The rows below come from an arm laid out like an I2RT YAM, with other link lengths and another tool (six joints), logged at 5 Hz.
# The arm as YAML. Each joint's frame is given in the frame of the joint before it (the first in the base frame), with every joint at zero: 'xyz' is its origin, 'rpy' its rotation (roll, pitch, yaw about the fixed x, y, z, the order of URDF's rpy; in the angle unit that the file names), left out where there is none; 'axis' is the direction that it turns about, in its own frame. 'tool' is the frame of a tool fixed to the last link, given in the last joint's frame.
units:
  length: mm
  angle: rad
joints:
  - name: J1
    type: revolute
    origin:
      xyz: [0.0, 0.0, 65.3]
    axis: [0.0, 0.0, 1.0]
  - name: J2
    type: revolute
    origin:
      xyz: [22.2, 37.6, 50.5]
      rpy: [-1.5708, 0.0, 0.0]
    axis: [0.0, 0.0, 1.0]
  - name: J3
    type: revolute
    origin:
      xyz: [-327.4, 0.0, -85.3]
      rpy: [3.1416, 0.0, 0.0]
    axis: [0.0, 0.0, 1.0]
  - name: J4
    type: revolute
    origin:
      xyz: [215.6, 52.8, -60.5]
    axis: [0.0, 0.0, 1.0]
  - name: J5
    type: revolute
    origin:
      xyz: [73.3, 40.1, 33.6]
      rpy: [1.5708, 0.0, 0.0]
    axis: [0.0, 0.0, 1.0]
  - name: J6
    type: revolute
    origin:
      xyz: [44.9, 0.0, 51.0]
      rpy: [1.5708, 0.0, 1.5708]
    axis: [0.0, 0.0, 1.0]
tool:
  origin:
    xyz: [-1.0, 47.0, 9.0]
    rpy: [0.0, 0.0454, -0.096]
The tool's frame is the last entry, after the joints.
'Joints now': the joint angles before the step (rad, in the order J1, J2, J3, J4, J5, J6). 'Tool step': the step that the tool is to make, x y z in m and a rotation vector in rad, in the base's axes. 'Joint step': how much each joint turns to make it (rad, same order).
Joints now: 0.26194 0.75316 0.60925 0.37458 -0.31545 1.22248
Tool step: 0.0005 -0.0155 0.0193 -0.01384 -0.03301 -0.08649
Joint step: -0.15742 -0.00724 0.07889 -0.05684 -0.07355 -0.00193
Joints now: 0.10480 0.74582 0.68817 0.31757 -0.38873 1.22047
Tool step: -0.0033 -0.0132 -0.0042 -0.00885 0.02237 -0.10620
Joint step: -0.13322 -0.02956 -0.00200 -0.05070 -0.02815 -0.00120
